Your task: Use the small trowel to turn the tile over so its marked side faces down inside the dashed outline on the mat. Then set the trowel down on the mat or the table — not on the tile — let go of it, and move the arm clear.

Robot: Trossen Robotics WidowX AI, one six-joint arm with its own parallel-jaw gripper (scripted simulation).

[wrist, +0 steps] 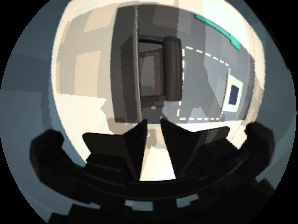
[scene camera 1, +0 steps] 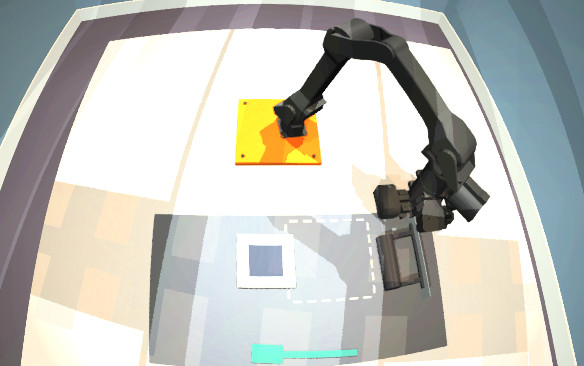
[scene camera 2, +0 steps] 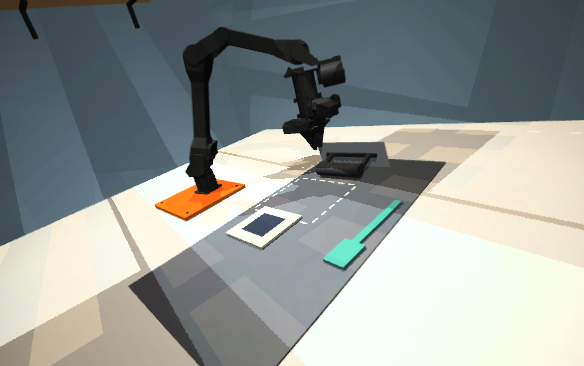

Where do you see a grey mat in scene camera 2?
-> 221,294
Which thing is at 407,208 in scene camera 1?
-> My gripper.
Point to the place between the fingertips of my gripper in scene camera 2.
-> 318,148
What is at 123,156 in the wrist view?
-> My gripper.
